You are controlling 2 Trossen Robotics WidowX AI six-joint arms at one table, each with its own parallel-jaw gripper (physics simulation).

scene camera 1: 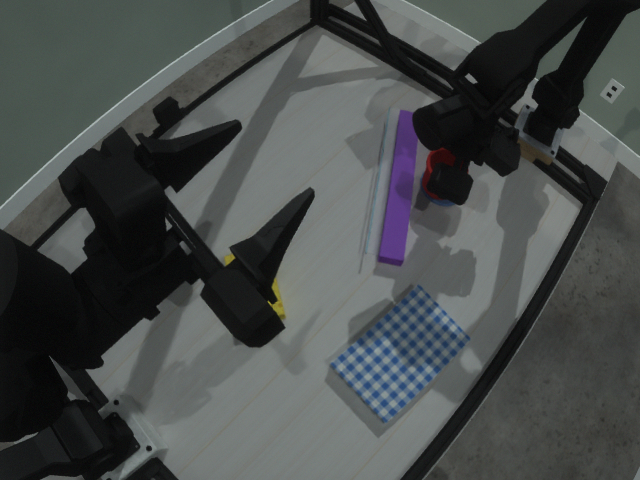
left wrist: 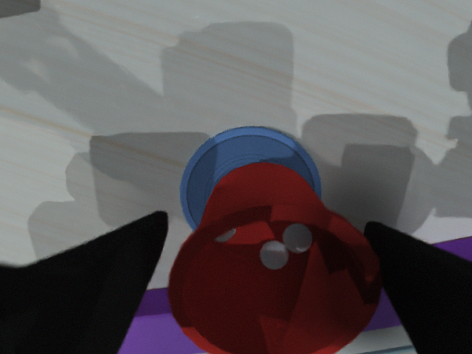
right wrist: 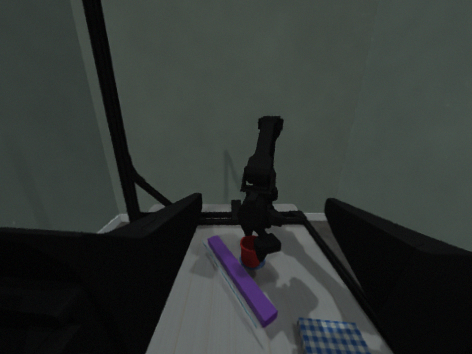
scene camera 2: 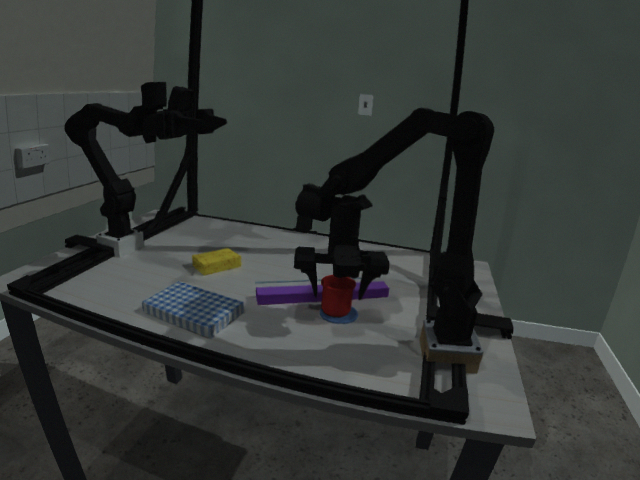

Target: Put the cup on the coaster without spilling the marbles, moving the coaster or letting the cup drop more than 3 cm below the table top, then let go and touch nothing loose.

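Pixels of known places: left gripper, fingertip midpoint: (left wrist: 266, 226) (right wrist: 254, 250) (scene camera 2: 337, 298); right gripper, fingertip midpoint: (scene camera 1: 274, 155) (right wrist: 262, 201) (scene camera 2: 215, 122); left arm's base, origin of the base link: (scene camera 1: 539, 129) (scene camera 2: 452, 335); right arm's base, origin of the base link: (scene camera 1: 112, 441) (scene camera 2: 119, 233).
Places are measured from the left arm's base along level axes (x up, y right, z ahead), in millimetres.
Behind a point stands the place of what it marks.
A red cup (scene camera 1: 431, 178) (scene camera 2: 337, 298) @[y 94, x 3, z 224 mm] (left wrist: 262, 190) @[y 96, x 2, z 217 mm] (right wrist: 248, 254) @[y 144, x 8, z 253 mm] stands upright on the blue coaster (scene camera 2: 353, 316) @[y 109, x -44, z 187 mm] (left wrist: 240, 139) @[y 86, x -44, z 207 mm]. In the left wrist view, marbles (left wrist: 274, 255) @[y 140, x -22, z 235 mm] show inside the cup. My left gripper (scene camera 2: 338, 297) @[y 116, x -7, z 224 mm] (left wrist: 266, 226) @[y 116, x -7, z 224 mm] is open, with one finger on each side of the cup; a gap shows at its left finger in the left wrist view, and whether the other finger touches the cup is unclear. In scene camera 1 the left arm covers part of the cup. My right gripper (scene camera 1: 276, 157) @[y 221, x 328, z 532 mm] is open and empty, high above the far side from the cup.
A purple bar (scene camera 1: 397, 191) @[y 179, x -21, z 293 mm] (scene camera 2: 289, 295) @[y 137, x -27, z 330 mm] (right wrist: 242, 280) @[y 173, x -21, z 308 mm] lies close beside the cup, with a thin clear strip along it. A blue checked block (scene camera 1: 400, 353) @[y 43, x -22, z 522 mm] (scene camera 2: 192, 307) @[y 20, x -22, z 508 mm] (right wrist: 332, 337) @[y 26, x -22, z 460 mm] and a yellow sponge (scene camera 1: 279, 299) @[y 233, x -17, z 550 mm] (scene camera 2: 217, 261) @[y 246, x -18, z 537 mm] lie on the table.
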